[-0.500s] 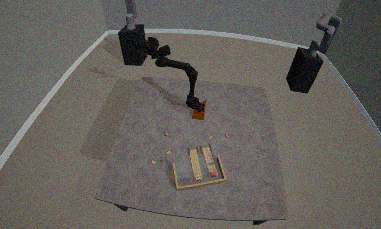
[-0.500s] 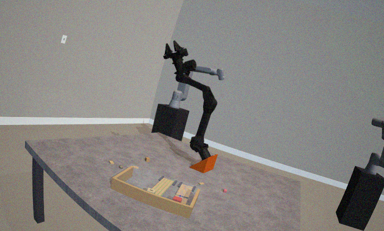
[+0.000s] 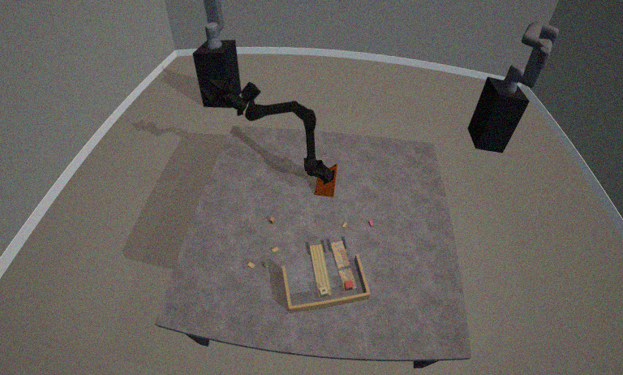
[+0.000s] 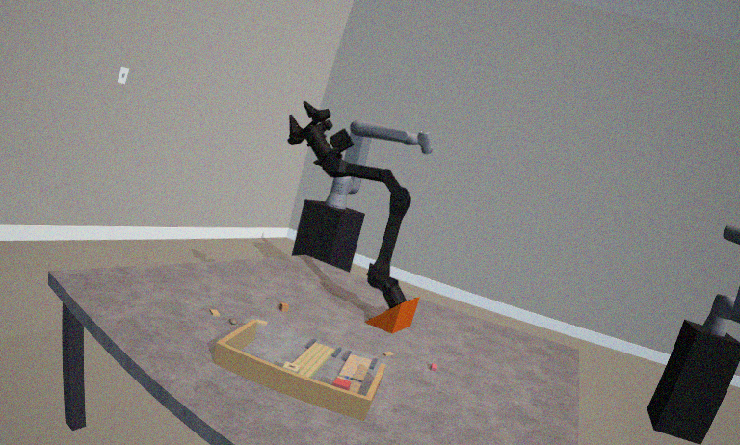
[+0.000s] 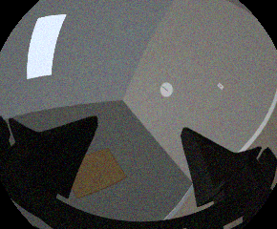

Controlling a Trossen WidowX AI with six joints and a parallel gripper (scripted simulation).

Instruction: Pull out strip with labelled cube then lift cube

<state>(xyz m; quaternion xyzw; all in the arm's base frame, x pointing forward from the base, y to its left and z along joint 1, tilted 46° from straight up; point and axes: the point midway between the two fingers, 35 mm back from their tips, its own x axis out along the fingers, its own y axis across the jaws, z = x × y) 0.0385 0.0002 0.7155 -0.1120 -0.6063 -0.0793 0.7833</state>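
Right now the blue-speckled strip is 340 mm ahead of my gripper tip, 620 mm to the left of it and 590 mm below it.
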